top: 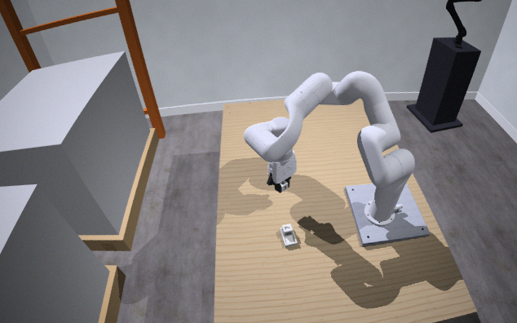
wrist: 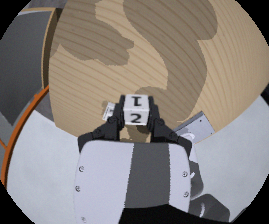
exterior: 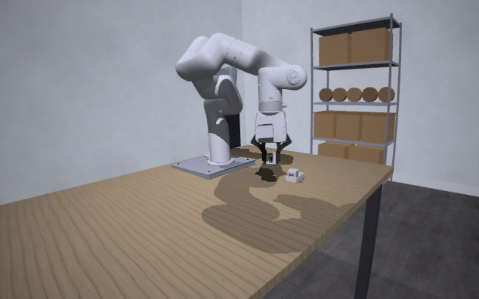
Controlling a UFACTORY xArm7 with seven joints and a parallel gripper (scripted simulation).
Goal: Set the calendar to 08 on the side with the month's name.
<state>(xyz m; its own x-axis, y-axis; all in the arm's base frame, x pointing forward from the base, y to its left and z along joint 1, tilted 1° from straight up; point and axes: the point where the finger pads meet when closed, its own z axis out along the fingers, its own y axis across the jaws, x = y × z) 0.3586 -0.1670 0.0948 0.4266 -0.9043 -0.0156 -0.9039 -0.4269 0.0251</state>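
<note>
The white digit cube lies right at my hand. From my hand the other things lie so: white tray (160 mm to the left, 110 mm below, 20 mm ahead).
</note>
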